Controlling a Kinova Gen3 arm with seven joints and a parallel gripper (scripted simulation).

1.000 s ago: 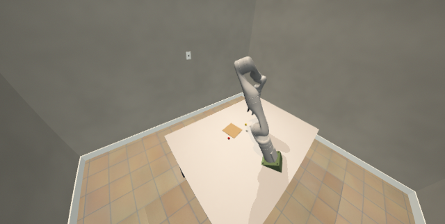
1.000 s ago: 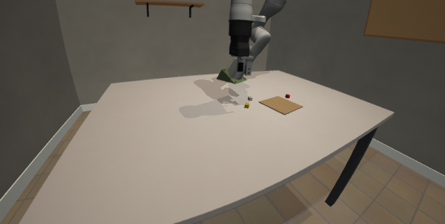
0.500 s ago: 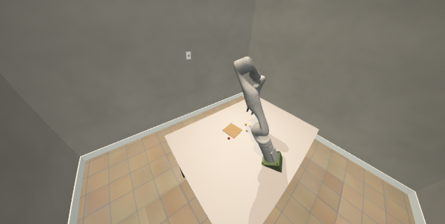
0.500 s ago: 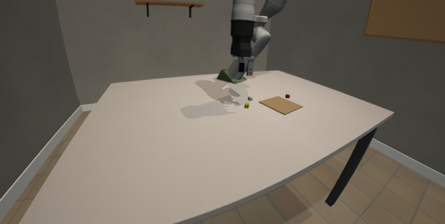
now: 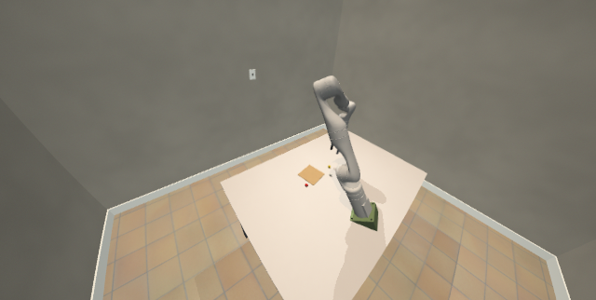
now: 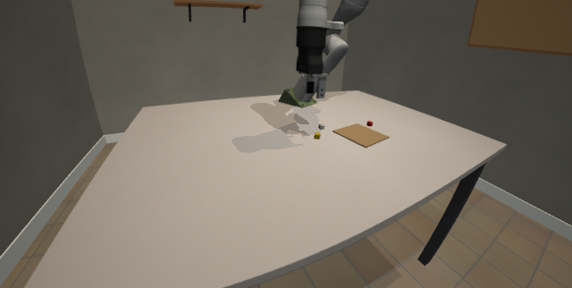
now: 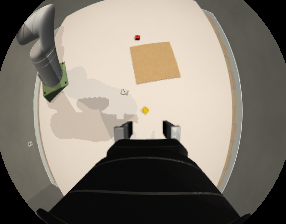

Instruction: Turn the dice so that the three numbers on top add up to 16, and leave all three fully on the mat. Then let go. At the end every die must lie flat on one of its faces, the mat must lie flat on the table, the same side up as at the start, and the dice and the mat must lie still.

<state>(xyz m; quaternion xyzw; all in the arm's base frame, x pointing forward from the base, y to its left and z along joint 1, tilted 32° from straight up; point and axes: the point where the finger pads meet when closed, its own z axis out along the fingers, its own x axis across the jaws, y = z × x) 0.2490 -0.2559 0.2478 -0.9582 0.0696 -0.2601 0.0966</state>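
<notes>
My gripper is now 30 mm to the right of the yellow die and 150 mm above it. Also, from my hand: white die 60 mm behind, 90 mm to the left, 150 mm below; tan mat 40 mm ahead, 180 mm to the left, 160 mm below; red die 280 mm to the left, 150 mm below.
</notes>
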